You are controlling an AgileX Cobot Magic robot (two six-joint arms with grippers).
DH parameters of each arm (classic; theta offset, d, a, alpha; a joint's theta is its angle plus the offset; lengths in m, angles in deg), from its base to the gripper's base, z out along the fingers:
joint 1: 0 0.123 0 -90
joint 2: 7.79 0 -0.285 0
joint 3: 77.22 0 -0.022 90
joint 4: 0 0.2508 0 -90
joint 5: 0 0 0.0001 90
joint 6: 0 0.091 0 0
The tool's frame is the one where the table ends.
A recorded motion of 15 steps. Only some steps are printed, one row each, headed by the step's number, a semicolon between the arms.
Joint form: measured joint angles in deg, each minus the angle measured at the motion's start. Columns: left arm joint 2, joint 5, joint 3, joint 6, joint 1, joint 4; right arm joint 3, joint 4, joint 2, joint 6, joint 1, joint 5.
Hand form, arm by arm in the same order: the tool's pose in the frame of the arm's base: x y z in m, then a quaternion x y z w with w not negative. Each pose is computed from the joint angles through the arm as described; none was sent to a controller.
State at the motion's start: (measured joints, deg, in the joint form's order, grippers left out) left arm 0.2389 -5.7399 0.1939 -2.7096 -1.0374 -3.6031; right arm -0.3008 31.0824 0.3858 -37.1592 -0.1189 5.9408
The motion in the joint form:
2: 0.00 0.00 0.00 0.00 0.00 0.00; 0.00 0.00 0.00 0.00 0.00 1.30
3: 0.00 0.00 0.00 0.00 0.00 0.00; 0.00 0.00 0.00 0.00 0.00 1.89
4: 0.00 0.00 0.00 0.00 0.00 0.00; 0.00 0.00 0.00 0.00 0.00 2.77
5: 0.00 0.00 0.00 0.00 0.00 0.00; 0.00 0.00 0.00 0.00 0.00 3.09
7: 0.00 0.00 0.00 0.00 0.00 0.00; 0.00 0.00 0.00 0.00 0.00 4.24
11: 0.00 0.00 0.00 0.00 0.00 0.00; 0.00 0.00 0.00 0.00 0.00 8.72
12: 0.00 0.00 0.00 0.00 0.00 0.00; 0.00 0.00 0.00 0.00 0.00 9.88
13: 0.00 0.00 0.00 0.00 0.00 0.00; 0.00 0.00 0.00 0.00 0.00 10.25
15: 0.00 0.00 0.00 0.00 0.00 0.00; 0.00 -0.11 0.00 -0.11 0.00 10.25
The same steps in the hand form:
2: 0.0556 -0.0004 0.2208 -0.03180 0.64009 -0.04707 0.76620; 0.0567 0.0059 0.2047 -0.06113 0.71248 -0.01575 0.69885
3: 0.0556 -0.0004 0.2208 -0.03180 0.64009 -0.04707 0.76620; 0.0566 0.0063 0.2039 -0.06323 0.71539 -0.01378 0.69573
4: 0.0556 -0.0004 0.2208 -0.03180 0.64009 -0.04707 0.76620; 0.0565 0.0070 0.2027 -0.06638 0.71969 -0.01085 0.69103
5: 0.0556 -0.0004 0.2208 -0.03180 0.64009 -0.04707 0.76620; 0.0565 0.0073 0.2023 -0.06752 0.72124 -0.00978 0.68932
7: 0.0556 -0.0004 0.2208 -0.03180 0.64009 -0.04707 0.76620; 0.0563 0.0082 0.2007 -0.07161 0.72678 -0.00595 0.68310
11: 0.0556 -0.0004 0.2208 -0.03180 0.64009 -0.04707 0.76620; 0.0553 0.0118 0.1947 -0.08750 0.74764 0.00898 0.65825
12: 0.0556 -0.0004 0.2208 -0.03180 0.64009 -0.04707 0.76620; 0.0550 0.0127 0.1931 -0.09159 0.75286 0.01285 0.65165
13: 0.0556 -0.0004 0.2208 -0.03180 0.64009 -0.04707 0.76620; 0.0548 0.0130 0.1926 -0.09290 0.75451 0.01408 0.64953
15: 0.0556 -0.0004 0.2208 -0.03180 0.64009 -0.04707 0.76620; 0.0548 0.0130 0.1926 -0.09418 0.75444 0.01268 0.64946

